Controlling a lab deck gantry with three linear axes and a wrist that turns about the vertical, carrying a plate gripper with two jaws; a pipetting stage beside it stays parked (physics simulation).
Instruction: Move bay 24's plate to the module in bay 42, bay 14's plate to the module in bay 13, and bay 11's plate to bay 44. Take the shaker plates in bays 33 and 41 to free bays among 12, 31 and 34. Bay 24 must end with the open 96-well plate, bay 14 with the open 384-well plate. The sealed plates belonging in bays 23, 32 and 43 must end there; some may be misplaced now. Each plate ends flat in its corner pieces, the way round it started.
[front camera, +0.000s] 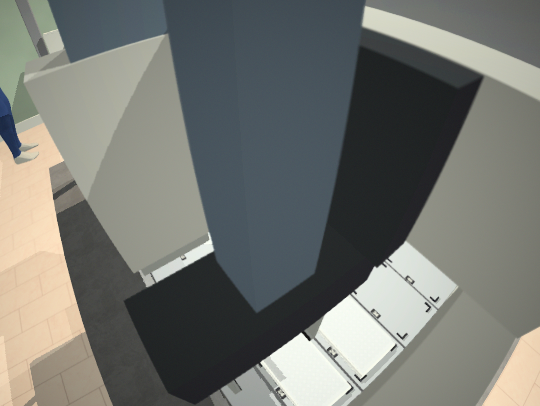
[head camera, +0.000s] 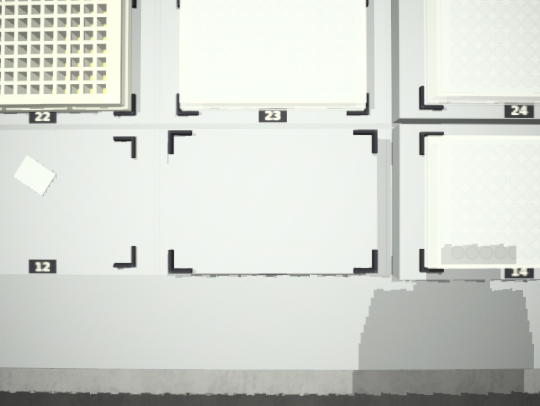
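Places are measured from the robot's base along level axes (x right, y ahead, z up), in metres.
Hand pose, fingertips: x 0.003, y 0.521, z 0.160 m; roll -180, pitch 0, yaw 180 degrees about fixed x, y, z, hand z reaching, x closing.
After its pixels a point has its place.
My gripper (front camera: 240, 345) hangs over the deck on its blue-grey column; its black body hides most of the jaws, so whether they are open or shut cannot be told. A pale piece, probably one jaw, shows past its right edge. Bay 24's plate (front camera: 356, 331) {x -0.154, y 0.557, z 0.029 m} (head camera: 487, 50) {x -0.137, y 0.526, z 0.029 m} and bay 14's plate (front camera: 307, 372) {x -0.047, y 0.557, z 0.029 m} (head camera: 482, 200) {x -0.044, y 0.522, z 0.029 m} sit in their corner pieces. The module in bay 13 (head camera: 272, 200) {x -0.044, y 0.392, z 0.019 m} carries no plate. A plain white plate (head camera: 272, 55) {x -0.140, y 0.392, z 0.014 m} sits in bay 23. An open plate with square wells (head camera: 55, 50) {x -0.145, y 0.246, z 0.014 m} sits in bay 22. Bay 12 (head camera: 80, 220) {x -0.030, y 0.255, z 0.000 m} holds no plate in its visible part.
A small white square piece (head camera: 35, 175) {x -0.062, y 0.224, z 0.001 m} lies in bay 12. A large beige block (front camera: 145, 165) {x 0.030, y 0.419, z 0.381 m} and a black block (front camera: 400, 150) {x -0.020, y 0.562, z 0.457 m} stand either side of the column. Two bays with bare corner pieces show at right in the front view. A person's legs (front camera: 9, 127) show far left.
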